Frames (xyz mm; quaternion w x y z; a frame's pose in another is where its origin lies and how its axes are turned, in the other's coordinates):
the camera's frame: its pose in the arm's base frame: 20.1 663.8 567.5 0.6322 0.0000 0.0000 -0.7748
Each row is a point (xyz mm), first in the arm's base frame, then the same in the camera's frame.
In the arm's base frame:
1: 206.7 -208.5 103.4
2: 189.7 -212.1 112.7
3: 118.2 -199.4 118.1
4: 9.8 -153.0 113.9
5: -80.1 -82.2 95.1
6: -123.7 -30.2 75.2
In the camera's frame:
1: 817.1 357.8 -464.1
2: 824.1 341.9 -454.8
3: 826.0 269.3 -449.4
4: 802.3 153.8 -453.6
5: 750.9 51.5 -472.4
6: 708.7 -1.6 -492.3

